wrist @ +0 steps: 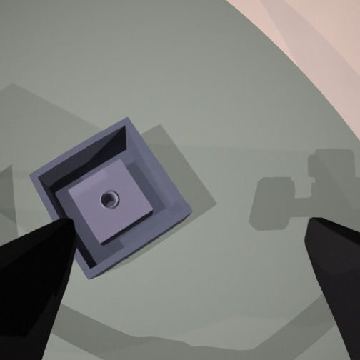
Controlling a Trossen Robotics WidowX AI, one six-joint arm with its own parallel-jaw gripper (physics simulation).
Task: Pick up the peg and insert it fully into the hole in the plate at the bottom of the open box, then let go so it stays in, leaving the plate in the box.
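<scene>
The open box (155, 170), blue-grey and square, stands turned at an angle left of the middle in the wrist view. A pale mauve square plate (127, 205) lies at its bottom. The round hole (110, 200) near the plate's middle has a light rim and a dark inside. My gripper (194, 232) is open, with nothing between its fingers. Its left fingertip overlaps the box's lower left wall in the view, and its right fingertip is well to the right of the box. The peg does not show in the wrist view.
The box stands on a grey-green round surface (225, 100), whose curved edge runs across the upper right. A pinkish surface (330, 40) shows beyond that edge. Dark shadows fall right of the box and along the bottom of the view.
</scene>
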